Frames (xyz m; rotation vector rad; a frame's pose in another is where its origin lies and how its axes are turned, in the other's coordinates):
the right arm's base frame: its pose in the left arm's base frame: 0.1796 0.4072 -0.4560 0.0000 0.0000 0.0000
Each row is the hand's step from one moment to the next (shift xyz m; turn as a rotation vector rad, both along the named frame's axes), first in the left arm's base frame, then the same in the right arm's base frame.
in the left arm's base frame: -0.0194 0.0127 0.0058 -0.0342 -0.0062 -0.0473
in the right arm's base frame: -0.0194 0.0127 0.0058 -0.0342 -0.0062 -0.0473
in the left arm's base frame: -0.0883 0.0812 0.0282 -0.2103 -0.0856 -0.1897
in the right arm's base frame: -0.0883 0.0812 0.0282 -0.2103 -0.0856 -0.1897
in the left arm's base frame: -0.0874 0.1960 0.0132 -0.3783 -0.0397 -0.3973
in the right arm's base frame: -0.0874 0.1960 0.0132 -0.3783 -0.0397 -0.3973
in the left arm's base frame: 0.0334 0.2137 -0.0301 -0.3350 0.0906 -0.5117
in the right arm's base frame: 0.0334 0.2137 -0.0301 -0.3350 0.0906 -0.5117
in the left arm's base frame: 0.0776 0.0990 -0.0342 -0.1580 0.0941 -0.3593
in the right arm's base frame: 0.0776 0.0990 -0.0342 -0.1580 0.0941 -0.3593
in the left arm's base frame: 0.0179 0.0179 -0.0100 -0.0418 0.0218 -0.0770
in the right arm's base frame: 0.0179 0.0179 -0.0100 -0.0418 0.0218 -0.0770
